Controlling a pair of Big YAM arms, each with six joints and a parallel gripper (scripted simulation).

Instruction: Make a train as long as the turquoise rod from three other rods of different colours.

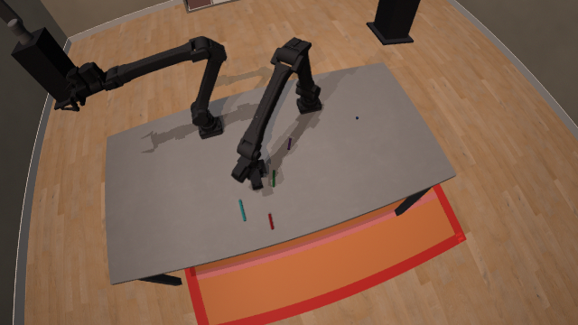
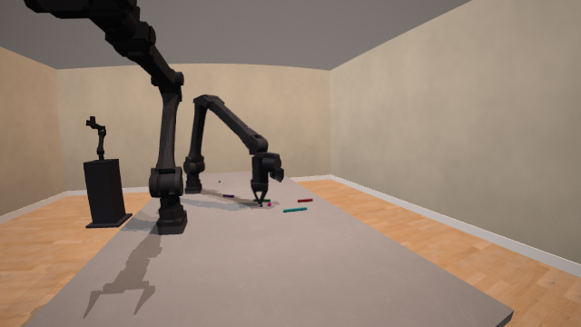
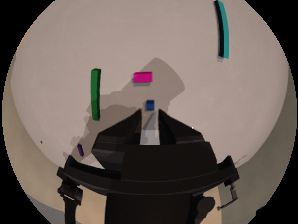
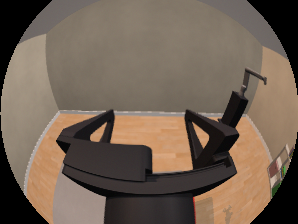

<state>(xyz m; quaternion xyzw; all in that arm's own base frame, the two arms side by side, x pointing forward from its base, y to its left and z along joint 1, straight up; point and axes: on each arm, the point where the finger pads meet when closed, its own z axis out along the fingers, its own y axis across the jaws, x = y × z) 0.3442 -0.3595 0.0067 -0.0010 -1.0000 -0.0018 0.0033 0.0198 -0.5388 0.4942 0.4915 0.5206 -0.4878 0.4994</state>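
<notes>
Right now my left hand is 40 mm short of the magenta rod, 20 mm above it and 10 mm to the right of it. From my left hand the other things lie so: turquoise rod: 130 mm ahead, 100 mm to the right, 20 mm below; then red rod: 210 mm ahead, 20 mm below, 10 mm to the left; then green rod: 80 mm to the left, 20 mm below, 20 mm ahead.
</notes>
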